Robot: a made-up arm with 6 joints. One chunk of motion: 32 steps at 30 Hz.
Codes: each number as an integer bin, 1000 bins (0 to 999) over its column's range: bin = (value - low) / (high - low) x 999, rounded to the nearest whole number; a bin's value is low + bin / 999 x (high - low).
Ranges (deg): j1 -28..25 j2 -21..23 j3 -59..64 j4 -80..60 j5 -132..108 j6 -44..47
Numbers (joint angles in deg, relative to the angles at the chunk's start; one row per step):
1: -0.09 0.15 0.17 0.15 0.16 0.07
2: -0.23 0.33 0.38 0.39 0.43 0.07
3: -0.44 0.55 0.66 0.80 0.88 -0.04
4: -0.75 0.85 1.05 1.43 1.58 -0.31
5: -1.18 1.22 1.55 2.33 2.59 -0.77
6: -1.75 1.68 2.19 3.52 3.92 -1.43
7: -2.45 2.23 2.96 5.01 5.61 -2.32
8: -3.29 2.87 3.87 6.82 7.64 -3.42
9: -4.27 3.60 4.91 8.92 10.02 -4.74
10: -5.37 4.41 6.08 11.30 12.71 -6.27
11: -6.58 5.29 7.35 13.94 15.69 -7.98
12: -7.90 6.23 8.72 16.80 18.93 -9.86
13: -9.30 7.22 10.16 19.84 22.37 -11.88
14: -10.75 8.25 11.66 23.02 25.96 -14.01
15: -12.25 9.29 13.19 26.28 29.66 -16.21
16: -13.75 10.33 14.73 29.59 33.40 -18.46
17: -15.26 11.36 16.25 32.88 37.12 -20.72
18: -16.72 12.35 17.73 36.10 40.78 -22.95
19: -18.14 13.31 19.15 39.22 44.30 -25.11
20: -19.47 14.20 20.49 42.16 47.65 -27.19
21: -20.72 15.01 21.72 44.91 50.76 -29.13
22: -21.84 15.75 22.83 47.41 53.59 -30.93
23: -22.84 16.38 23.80 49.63 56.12 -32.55
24: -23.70 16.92 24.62 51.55 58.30 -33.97
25: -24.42 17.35 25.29 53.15 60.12 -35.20
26: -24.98 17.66 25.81 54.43 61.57 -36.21
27: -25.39 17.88 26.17 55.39 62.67 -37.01
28: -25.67 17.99 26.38 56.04 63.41 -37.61
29: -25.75 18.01 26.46 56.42 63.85 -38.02
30: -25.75 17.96 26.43 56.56 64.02 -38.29
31: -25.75 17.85 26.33 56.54 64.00 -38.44
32: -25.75 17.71 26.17 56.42 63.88 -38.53
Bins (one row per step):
1: 526 480 481 572 550 484
2: 523 484 482 574 551 484
3: 519 489 485 577 553 483
4: 514 496 488 581 556 480
5: 506 504 492 587 560 475
6: 495 515 497 596 566 467
7: 482 527 503 607 573 458
8: 466 542 511 620 581 445
9: 447 559 519 635 591 431
10: 427 577 529 651 602 414
11: 404 597 539 670 615 395
12: 379 618 550 691 628 375
13: 352 641 562 712 643 353
14: 325 664 574 735 658 329
15: 297 688 586 758 673 305
16: 269 711 599 782 688 280
17: 240 735 611 805 704 256
18: 213 757 623 828 719 231
19: 186 779 635 851 734 207
20: 161 799 646 872 748 185
21: 137 818 656 891 761 163
22: 116 834 665 909 773 143
23: 97 849 672 925 783 126
24: 81 861 679 939 792 110
25: 67 871 685 950 800 97
26: 57 878 689 959 806 86
27: 49 883 692 966 810 77
28: 44 885 693 971 813 70
29: 42 886 694 973 815 66
30: 42 885 694 974 816 63
31: 42 882 693 974 816 61
32: 42 879 692 973 815 60

